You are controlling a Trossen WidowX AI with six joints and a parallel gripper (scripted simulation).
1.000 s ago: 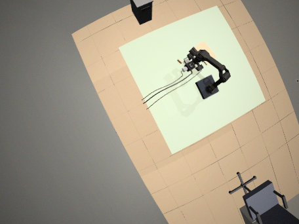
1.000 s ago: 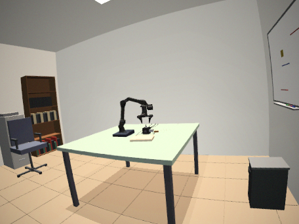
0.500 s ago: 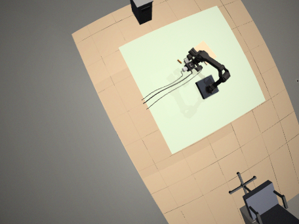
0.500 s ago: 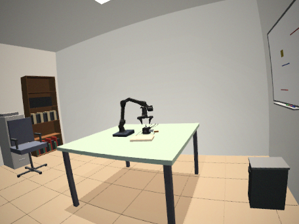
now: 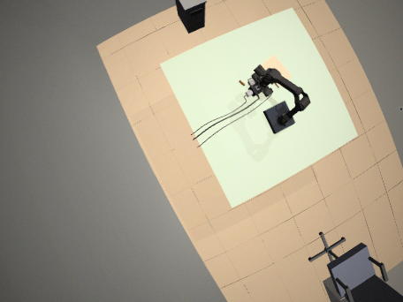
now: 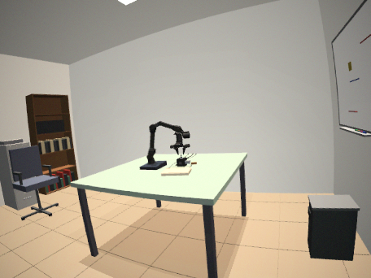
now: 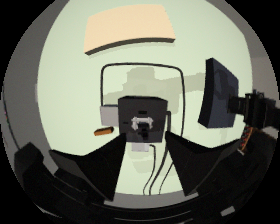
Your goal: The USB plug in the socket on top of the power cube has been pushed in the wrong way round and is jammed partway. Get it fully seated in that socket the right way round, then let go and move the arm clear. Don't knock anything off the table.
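Now: the USB plug 2 cm below my gripper tip. Also, from my gripper tip: orange-brown stick (10 cm ahead, 6 cm to the left, 10 cm below).
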